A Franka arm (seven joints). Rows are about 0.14 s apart.
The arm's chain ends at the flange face. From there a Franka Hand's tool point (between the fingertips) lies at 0.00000 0.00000 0.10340 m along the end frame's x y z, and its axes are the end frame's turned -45 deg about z.
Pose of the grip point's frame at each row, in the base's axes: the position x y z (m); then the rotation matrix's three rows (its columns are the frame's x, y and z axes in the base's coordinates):
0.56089 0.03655 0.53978; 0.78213 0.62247 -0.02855; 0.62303 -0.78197 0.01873; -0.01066 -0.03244 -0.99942
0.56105 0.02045 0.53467; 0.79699 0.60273 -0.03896; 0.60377 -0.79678 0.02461; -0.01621 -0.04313 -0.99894
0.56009 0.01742 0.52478; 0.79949 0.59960 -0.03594; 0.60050 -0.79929 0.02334; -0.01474 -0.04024 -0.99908
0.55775 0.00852 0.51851; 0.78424 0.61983 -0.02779; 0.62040 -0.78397 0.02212; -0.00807 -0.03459 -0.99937
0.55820 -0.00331 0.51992; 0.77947 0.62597 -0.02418; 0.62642 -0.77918 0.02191; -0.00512 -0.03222 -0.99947
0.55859 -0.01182 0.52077; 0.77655 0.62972 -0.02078; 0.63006 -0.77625 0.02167; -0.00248 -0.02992 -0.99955
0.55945 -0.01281 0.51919; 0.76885 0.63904 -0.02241; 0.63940 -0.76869 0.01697; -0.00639 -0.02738 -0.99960
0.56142 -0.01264 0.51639; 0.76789 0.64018 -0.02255; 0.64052 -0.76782 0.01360; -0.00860 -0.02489 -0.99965
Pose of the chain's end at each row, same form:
0.56384 0.03461 0.64312; 0.99320 -0.11290 -0.02855; -0.11239 -0.99349 0.01873; -0.03048 -0.01540 -0.99942
0.56508 0.01791 0.63796; 0.98975 -0.13736 -0.03896; -0.13648 -0.99034 0.02461; -0.04196 -0.01904 -0.99894
0.56381 0.01501 0.62808; 0.98931 -0.14134 -0.03594; -0.14057 -0.98980 0.02334; -0.03888 -0.01803 -0.99908
0.56062 0.00623 0.62184; 0.99283 -0.11626 -0.02779; -0.11566 -0.99304 0.02212; -0.03017 -0.01875 -0.99937
0.56070 -0.00558 0.62327; 0.99380 -0.10854 -0.02418; -0.10802 -0.99391 0.02191; -0.02640 -0.01916 -0.99947
0.56074 -0.01406 0.62412; 0.99438 -0.10382 -0.02078; -0.10337 -0.99441 0.02167; -0.02291 -0.01940 -0.99955
0.56177 -0.01456 0.62255; 0.99553 -0.09179 -0.02241; -0.09142 -0.99567 0.01697; -0.02388 -0.01484 -0.99960
0.56375 -0.01405 0.61975; 0.99566 -0.09030 -0.02255; -0.09001 -0.99585 0.01360; -0.02368 -0.01152 -0.99965

